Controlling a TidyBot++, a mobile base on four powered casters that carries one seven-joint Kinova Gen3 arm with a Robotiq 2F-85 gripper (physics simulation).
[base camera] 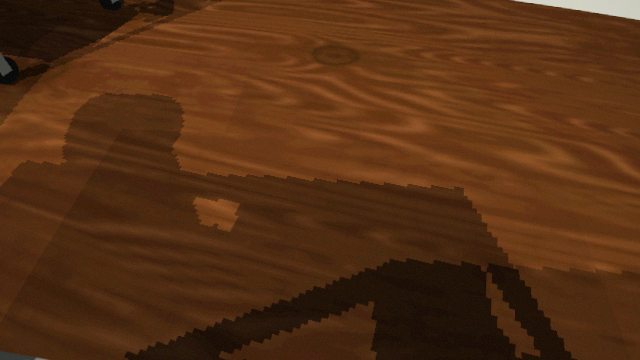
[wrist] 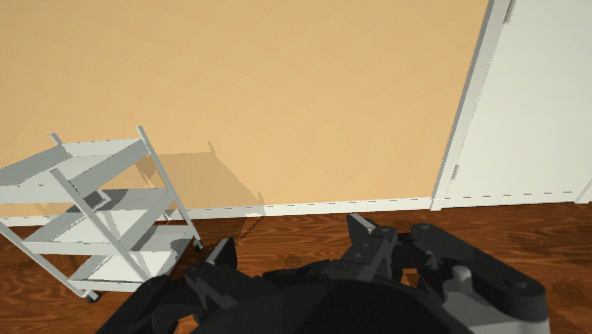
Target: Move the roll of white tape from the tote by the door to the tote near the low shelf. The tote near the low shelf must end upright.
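Places are measured from the arm's base along level axes (x left, y ahead, z down), in metres.
Where they show: gripper, between the fingertips: (wrist: 292, 238).
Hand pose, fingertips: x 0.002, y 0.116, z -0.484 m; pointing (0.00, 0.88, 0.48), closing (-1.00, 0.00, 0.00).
After its pixels a point has its place.
My gripper (wrist: 292, 238) @(x 0.002, y 0.117, z -0.484 m) is open in the wrist view, its two black fingers wide apart at the lower middle, with wall and wood floor showing beyond them and no object between them. The roll of white tape, the tote by the door, the tote near the low shelf and the low shelf do not show in either view. The white door (wrist: 530, 110) @(x -1.196, y 0.813, z -0.212 m) stands at the right of the wrist view. The gripper does not show in the base camera view.
A white three-tier cart (wrist: 115, 167) @(x 0.601, y 0.743, z -0.291 m) on casters stands at the left of the wrist view, near the tan wall (wrist: 310, 100) @(x -0.189, y 1.030, z -0.352 m). Two dark casters (base camera: 7, 70) @(x 0.624, y 0.604, z 0.373 m) (base camera: 111, 4) @(x 0.561, y 0.883, z 0.379 m) show at the base view's upper left. Shadows lie across the wood floor (base camera: 400, 110) @(x -0.079, y 0.555, z 0.397 m).
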